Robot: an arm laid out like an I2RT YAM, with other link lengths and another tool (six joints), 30 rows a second.
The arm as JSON. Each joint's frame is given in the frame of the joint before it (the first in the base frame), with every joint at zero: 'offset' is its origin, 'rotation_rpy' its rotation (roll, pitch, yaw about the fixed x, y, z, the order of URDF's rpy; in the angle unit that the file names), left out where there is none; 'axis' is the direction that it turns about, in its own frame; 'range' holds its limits. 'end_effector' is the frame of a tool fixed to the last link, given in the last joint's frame.
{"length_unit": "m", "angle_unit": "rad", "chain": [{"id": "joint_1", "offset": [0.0, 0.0, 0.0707], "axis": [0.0, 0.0, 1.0], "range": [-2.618, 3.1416]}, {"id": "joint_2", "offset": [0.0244, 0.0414, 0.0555], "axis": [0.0, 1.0, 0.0], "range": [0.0, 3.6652]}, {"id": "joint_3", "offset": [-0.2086, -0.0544, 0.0], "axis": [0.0, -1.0, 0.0], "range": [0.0, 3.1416]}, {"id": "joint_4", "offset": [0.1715, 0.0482, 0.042], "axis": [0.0, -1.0, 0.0], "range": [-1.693, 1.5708]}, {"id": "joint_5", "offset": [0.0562, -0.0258, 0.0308], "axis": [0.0, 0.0, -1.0], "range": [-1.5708, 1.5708]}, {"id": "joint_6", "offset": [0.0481, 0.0, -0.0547], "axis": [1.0, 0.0, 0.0], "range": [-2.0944, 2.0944]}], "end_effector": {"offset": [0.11, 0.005, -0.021], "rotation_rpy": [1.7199, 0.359, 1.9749]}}
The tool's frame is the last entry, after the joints.
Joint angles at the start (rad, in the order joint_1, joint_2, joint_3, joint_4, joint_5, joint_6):
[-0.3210 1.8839 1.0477 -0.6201 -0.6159 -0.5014]
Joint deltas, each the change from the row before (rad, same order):
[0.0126 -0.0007 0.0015 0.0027 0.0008 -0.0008]
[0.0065 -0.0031 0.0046 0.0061 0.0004 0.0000]
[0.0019 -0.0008 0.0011 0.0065 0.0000 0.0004]
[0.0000 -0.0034 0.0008 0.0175 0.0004 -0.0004]
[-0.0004 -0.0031 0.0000 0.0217 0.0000 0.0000]
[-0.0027 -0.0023 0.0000 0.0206 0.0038 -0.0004]
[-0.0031 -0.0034 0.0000 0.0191 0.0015 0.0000]
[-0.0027 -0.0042 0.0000 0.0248 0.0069 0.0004]
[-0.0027 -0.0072 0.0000 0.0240 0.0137 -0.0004]
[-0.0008 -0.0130 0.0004 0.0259 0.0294 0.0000]
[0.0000 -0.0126 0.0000 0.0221 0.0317 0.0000]
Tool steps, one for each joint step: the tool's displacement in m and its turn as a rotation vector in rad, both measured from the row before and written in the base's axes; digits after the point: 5 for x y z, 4 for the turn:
[0.00063 0.00249 0.00018 -0.0025 -0.0048 0.0132]
[0.00248 0.00062 0.00101 -0.0045 -0.0130 0.0064]
[0.00152 -0.00003 0.00018 -0.0024 -0.0078 0.0016]
[0.00374 -0.00122 0.00046 -0.0069 -0.0208 0.0003]
[0.00429 -0.00142 0.00038 -0.0073 -0.0237 -0.0004]
[0.00399 -0.00242 0.00001 -0.0105 -0.0210 -0.0031]
[0.00387 -0.00218 0.00054 -0.0081 -0.0210 -0.0034]
[0.00487 -0.00317 0.00040 -0.0150 -0.0254 -0.0047]
[0.00486 -0.00418 0.00068 -0.0222 -0.0259 -0.0061]
[0.00553 -0.00619 0.00115 -0.0387 -0.0288 -0.0099]
[0.00466 -0.00611 0.00117 -0.0390 -0.0239 -0.0109]

